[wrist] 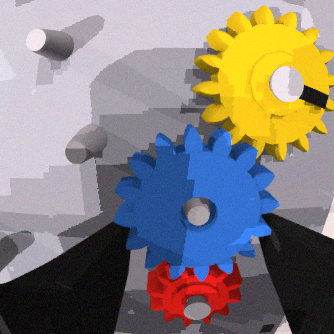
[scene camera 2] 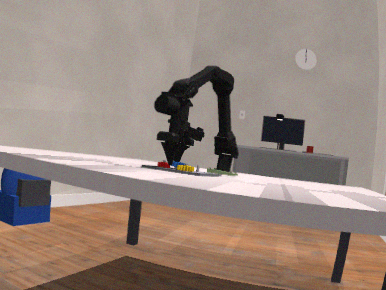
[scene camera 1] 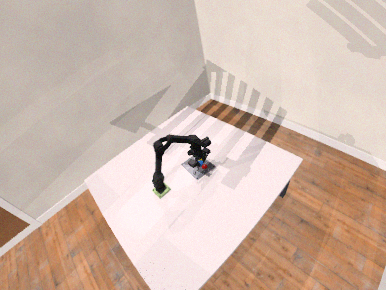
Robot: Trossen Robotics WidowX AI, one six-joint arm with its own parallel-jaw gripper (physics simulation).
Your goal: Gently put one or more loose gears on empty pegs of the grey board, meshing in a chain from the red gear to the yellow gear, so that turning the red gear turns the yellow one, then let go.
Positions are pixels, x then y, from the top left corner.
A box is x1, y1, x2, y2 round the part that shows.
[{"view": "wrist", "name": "my gripper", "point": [195, 227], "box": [0, 212, 333, 333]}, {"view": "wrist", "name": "blue gear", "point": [153, 210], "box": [113, 124, 278, 280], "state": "gripped by my gripper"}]
